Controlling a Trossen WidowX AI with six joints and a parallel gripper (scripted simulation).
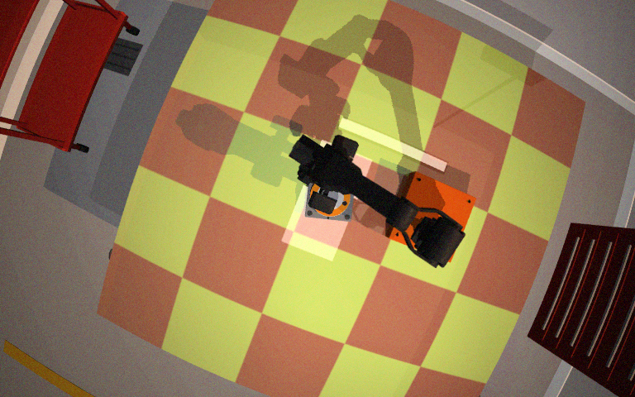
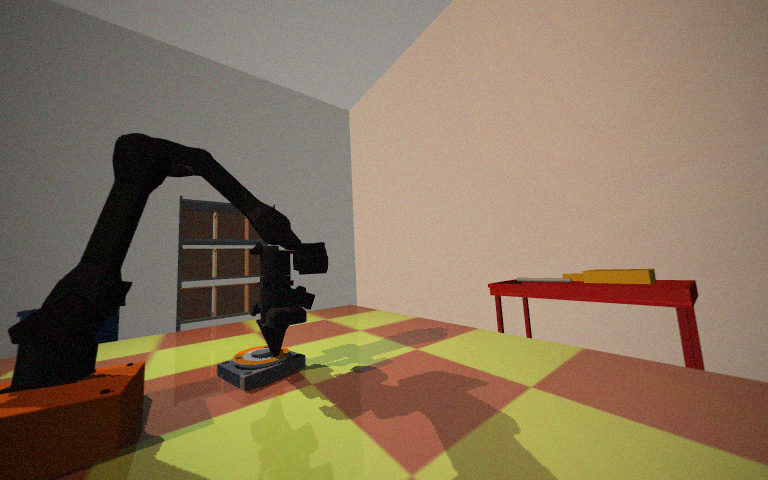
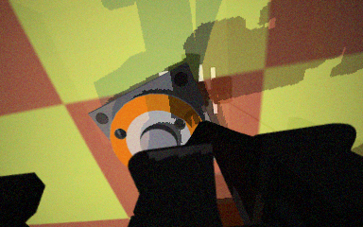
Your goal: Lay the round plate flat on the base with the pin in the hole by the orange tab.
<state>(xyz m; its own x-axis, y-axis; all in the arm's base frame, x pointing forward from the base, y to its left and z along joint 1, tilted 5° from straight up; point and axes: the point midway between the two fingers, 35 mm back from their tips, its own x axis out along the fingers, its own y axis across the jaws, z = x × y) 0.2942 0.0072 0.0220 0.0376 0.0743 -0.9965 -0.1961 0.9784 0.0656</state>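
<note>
The plate is 1 cm behind my gripper tip and 3 cm to the left of it. Round my gripper tip: grey square base: 2 cm behind, 5 cm to the left, 2 cm below.
</note>
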